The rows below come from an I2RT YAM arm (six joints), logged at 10 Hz.
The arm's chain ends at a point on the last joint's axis. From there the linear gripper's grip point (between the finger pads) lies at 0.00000 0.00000 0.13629 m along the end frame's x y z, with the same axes.
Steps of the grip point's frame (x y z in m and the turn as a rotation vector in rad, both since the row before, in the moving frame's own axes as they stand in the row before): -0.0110, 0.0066, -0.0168, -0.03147, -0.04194, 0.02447; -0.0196, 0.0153, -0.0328, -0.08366, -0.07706, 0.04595; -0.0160, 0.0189, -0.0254, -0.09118, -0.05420, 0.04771; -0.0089, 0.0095, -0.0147, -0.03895, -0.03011, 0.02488; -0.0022, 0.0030, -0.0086, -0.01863, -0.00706, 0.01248; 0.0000, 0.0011, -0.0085, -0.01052, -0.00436, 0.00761; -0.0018, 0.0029, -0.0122, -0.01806, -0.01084, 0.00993; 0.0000, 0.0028, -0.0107, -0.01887, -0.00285, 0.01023; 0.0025, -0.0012, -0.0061, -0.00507, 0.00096, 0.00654; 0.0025, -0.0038, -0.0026, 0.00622, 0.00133, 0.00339; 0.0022, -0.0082, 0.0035, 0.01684, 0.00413, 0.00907
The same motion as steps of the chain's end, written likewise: -0.0052, 0.0024, -0.0166, -0.03147, -0.04194, 0.02447; -0.0089, 0.0042, -0.0319, -0.08366, -0.07706, 0.04595; -0.0083, 0.0067, -0.0246, -0.09118, -0.05420, 0.04771; -0.0047, 0.0042, -0.0145, -0.03895, -0.03011, 0.02488; -0.0012, 0.0005, -0.0086, -0.01863, -0.00706, 0.01248; 0.0006, -0.0003, -0.0085, -0.01052, -0.00436, 0.00761; -0.0003, 0.0004, -0.0122, -0.01806, -0.01084, 0.00993; 0.0004, 0.0002, -0.0107, -0.01887, -0.00285, 0.01023; 0.0024, -0.0019, -0.0061, -0.00507, 0.00096, 0.00654; 0.0023, -0.0030, -0.0026, 0.00622, 0.00133, 0.00339; 0.0016, -0.0059, 0.0035, 0.01684, 0.00413, 0.00907
